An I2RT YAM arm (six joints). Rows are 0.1 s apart.
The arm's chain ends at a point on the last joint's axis. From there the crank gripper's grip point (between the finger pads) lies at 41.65 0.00 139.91 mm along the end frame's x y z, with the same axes.
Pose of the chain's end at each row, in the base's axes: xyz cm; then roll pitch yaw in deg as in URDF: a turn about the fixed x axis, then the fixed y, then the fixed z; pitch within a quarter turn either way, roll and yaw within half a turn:
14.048 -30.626 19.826 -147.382 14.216 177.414
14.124 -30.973 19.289 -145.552 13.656 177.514
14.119 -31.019 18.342 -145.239 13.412 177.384
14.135 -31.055 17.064 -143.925 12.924 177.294
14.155 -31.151 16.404 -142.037 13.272 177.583
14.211 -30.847 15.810 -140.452 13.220 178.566
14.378 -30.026 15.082 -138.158 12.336 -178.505
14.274 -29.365 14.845 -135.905 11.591 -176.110
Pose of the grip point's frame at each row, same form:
12.565 -38.108 7.380 -147.382 14.216 177.414
12.459 -38.822 7.094 -145.552 13.656 177.514
12.371 -38.924 6.195 -145.239 13.412 177.384
12.217 -39.212 5.111 -143.925 12.924 177.294
12.272 -39.686 4.712 -142.037 13.272 177.583
12.401 -39.713 4.355 -140.452 13.220 178.566
12.780 -39.404 4.010 -138.158 12.336 -178.505
12.878 -39.218 4.165 -135.905 11.591 -176.110

